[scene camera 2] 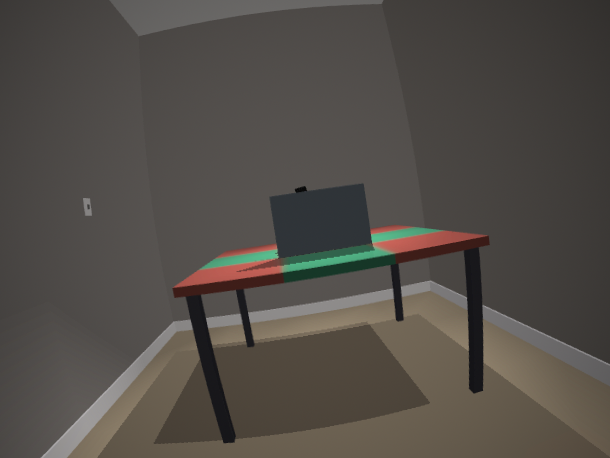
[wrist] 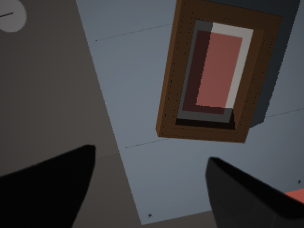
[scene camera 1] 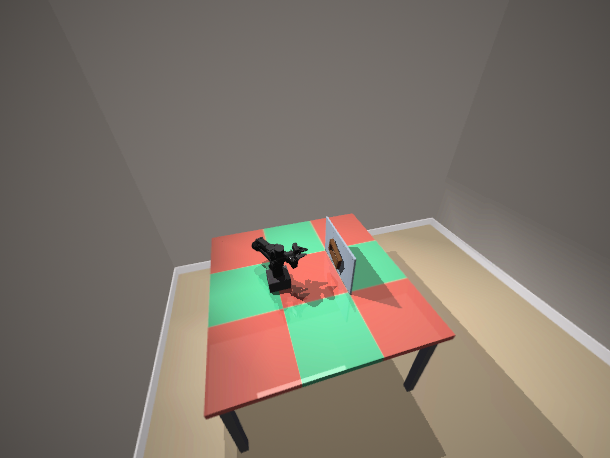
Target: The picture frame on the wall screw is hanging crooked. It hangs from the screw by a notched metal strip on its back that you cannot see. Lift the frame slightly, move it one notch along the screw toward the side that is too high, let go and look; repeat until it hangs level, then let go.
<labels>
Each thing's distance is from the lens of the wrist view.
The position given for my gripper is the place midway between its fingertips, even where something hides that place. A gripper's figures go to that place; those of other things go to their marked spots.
my gripper point(wrist: 151, 160): 0.11 m
brown wooden picture frame point(wrist: 216, 65): 0.33 m
</labels>
